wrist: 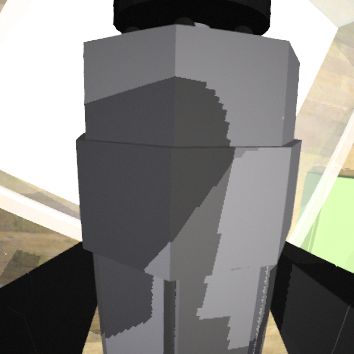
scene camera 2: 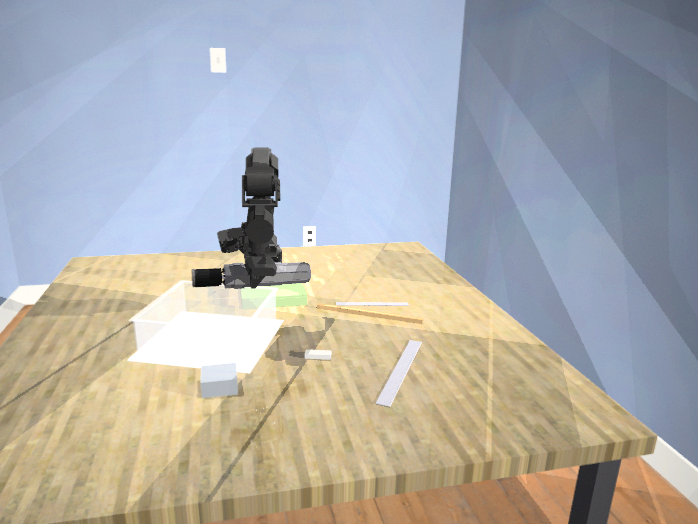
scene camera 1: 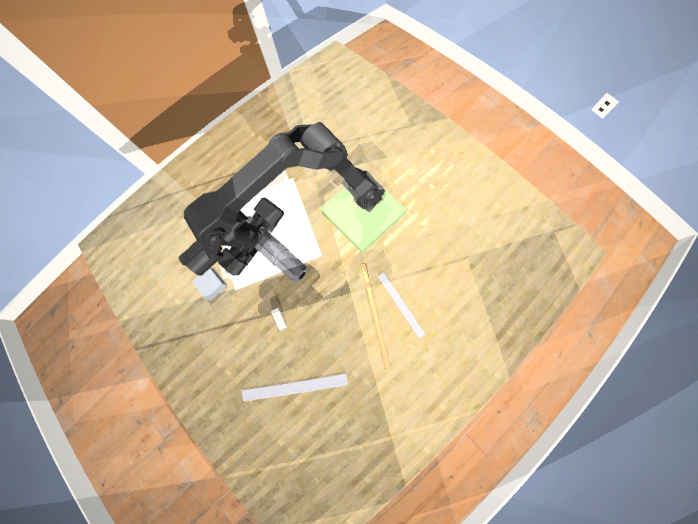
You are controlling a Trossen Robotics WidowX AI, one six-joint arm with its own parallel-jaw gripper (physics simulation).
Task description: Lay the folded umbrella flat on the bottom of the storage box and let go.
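Frame: origin at the arm's base, x right, y ahead, z up, level; centimetres.
Where they show: gripper, between the fingertips: [wrist: 179, 243] [scene camera 2: 250, 281] [scene camera 1: 264, 240]; arm's base, origin of its link: [scene camera 1: 367, 199].
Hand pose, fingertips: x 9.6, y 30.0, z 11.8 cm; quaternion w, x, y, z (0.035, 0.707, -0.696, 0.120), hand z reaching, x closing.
Note:
Each offset is from my fingertips to the top centre of the thing.
The folded umbrella @(dx -0.5, dy +0.3, dz +4.8 cm) [scene camera 1: 281, 256] [scene camera 2: 293, 273] [wrist: 200, 125] is grey with a black end and lies about level in the air. My gripper [scene camera 1: 249, 241] [scene camera 2: 258, 276] [wrist: 179, 243] is shut on its grey body, one black finger on each side in the wrist view. The storage box @(dx +9.7, dy -2.9, dz -5.4 cm) [scene camera 1: 298, 225] [scene camera 2: 160, 315] has a white bottom and clear walls. In scene camera 2 the umbrella hangs above the box rim, its black end over the box and its grey end reaching past the right wall. The arm hides part of the box in scene camera 1.
A green block [scene camera 1: 363, 228] [scene camera 2: 276, 296] [wrist: 332, 215] is behind the box. A grey-blue block @(dx +10.7, dy +20.3, dz -11.5 cm) [scene camera 1: 208, 284] [scene camera 2: 218, 380] and a small white block @(dx -12.7, dy +13.8, dz -13.9 cm) [scene camera 1: 279, 318] [scene camera 2: 318, 354] lie nearby. An orange stick @(dx -32.9, dy -4.7, dz -13.9 cm) [scene camera 1: 376, 321] and two pale strips @(dx -28.6, dy +25.3, dz -14.8 cm) [scene camera 1: 293, 388] @(dx -36.7, dy -11.7, dz -14.9 cm) [scene camera 1: 401, 304] lie to the right.

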